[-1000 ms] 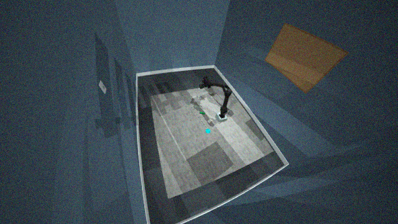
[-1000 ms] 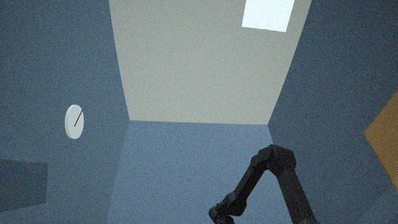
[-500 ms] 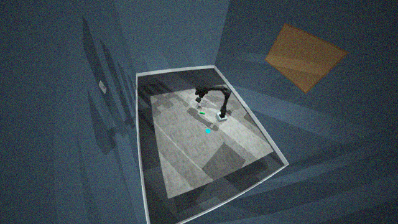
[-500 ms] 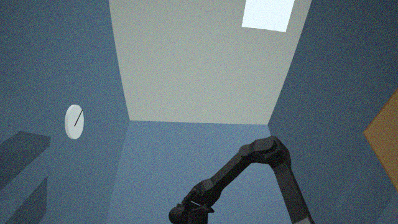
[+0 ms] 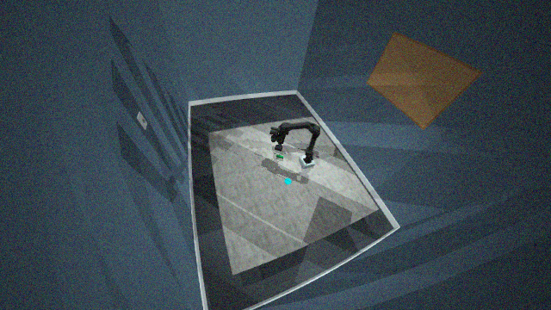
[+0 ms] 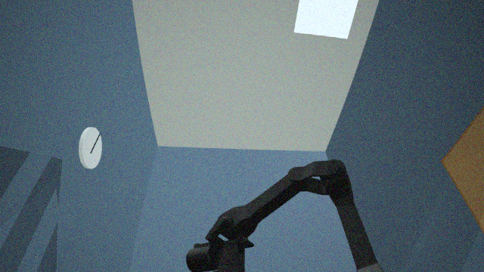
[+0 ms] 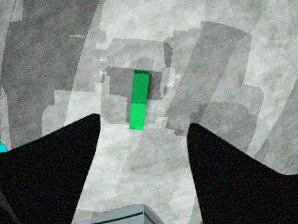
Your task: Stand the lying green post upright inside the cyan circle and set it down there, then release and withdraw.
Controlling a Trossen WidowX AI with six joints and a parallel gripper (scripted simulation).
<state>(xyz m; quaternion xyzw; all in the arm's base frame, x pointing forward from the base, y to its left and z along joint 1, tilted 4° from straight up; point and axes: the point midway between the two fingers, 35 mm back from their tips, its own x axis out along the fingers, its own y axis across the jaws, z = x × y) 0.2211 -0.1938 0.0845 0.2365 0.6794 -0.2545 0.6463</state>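
Now: the green post 20 mm behind my gripper tip, 20 mm to the left of it and 110 mm below it. The rest, counted from my gripper tip: cyan circle: 40 mm ahead, 280 mm to the left, 120 mm below.
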